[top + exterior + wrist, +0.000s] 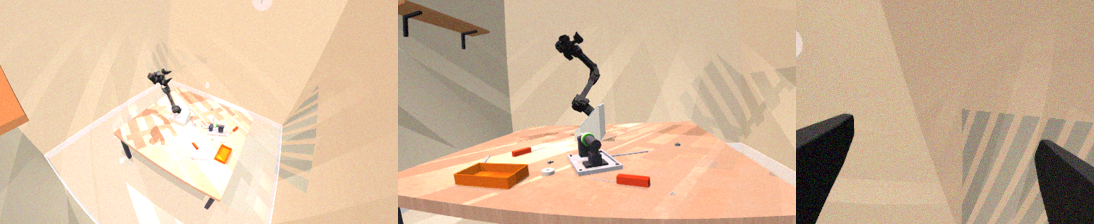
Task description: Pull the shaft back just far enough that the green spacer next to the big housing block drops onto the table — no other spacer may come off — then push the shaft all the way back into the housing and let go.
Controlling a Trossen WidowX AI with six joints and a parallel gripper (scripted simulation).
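Right now the shaft is 54 cm below my gripper tip, 46 cm ahead of it and 16 cm to the left of it. Also, from my gripper tip: white spacer 65 cm ahead, 61 cm below, 6 cm to the left; orange tray 72 cm ahead, 61 cm below, 10 cm to the right; green spacer 54 cm below, 50 cm ahead, 18 cm to the left.
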